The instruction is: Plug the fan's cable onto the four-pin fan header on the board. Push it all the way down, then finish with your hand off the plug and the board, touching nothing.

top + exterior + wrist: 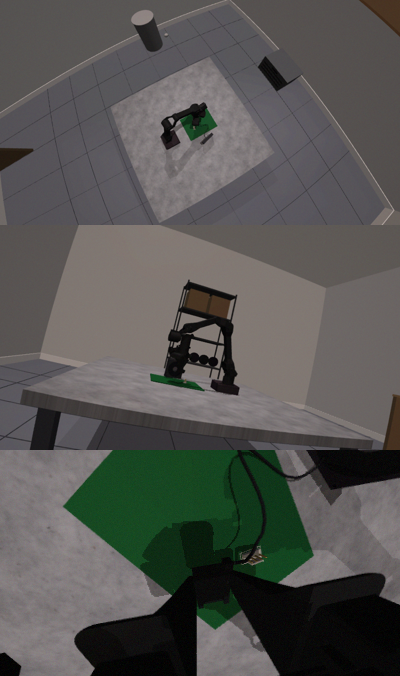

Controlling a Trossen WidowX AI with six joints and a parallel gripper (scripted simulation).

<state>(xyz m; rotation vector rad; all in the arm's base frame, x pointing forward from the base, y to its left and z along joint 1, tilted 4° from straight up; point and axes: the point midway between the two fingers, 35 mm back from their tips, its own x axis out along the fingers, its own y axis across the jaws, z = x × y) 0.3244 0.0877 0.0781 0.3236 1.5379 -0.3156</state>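
Right now the green board is 10 mm ahead of my gripper tip, 40 mm to the right of it and 90 mm below it. Round my gripper tip: black fan: 20 mm ahead, 210 mm to the right, 20 mm below; white four-pin header: 50 mm behind, 70 mm to the right, 80 mm below; black plug: 10 mm behind.
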